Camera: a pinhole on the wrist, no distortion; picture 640 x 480 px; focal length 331.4 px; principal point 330.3 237.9 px. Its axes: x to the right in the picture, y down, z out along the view. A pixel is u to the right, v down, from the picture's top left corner.
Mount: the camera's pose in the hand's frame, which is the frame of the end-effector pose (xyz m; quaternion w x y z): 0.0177 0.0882 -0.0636 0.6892 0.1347 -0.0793 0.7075
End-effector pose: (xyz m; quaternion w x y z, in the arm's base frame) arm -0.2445 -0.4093 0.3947 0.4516 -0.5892 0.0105 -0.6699
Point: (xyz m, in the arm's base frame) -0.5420 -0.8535 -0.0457
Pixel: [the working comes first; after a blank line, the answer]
In the camera's frame: 0.0680 0.0684 -0.5931

behind the camera
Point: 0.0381 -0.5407 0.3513
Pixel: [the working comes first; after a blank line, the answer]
In the camera's frame: 0.2340 -0.0498 0.1488

outside the picture
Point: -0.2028 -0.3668 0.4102
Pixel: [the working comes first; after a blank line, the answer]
In the camera's frame: -0.0552 0.0402 0.1443

204 330
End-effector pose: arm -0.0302 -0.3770 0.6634 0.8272 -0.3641 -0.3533 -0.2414
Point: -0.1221 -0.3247 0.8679
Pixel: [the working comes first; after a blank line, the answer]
In the camera's frame: -0.1239 -0.0465 0.2958

192 186
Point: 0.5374 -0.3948 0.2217
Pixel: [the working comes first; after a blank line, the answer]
In the camera's frame: 0.3238 -0.0552 -0.5147

behind the camera
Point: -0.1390 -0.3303 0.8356
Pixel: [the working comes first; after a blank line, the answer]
In the camera's frame: -0.1279 -0.0131 0.2808

179 222
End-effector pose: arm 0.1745 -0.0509 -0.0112 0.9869 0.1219 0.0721 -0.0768
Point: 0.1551 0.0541 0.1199
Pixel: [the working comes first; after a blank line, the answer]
In the camera's frame: 0.0866 0.0819 0.1352

543 439
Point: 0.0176 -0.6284 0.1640
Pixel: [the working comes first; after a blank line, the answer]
In the camera's frame: -0.4901 0.1713 0.5174

16 348
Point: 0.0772 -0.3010 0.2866
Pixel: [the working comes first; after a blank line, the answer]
In the camera's frame: -0.1415 0.1666 0.4527

227 360
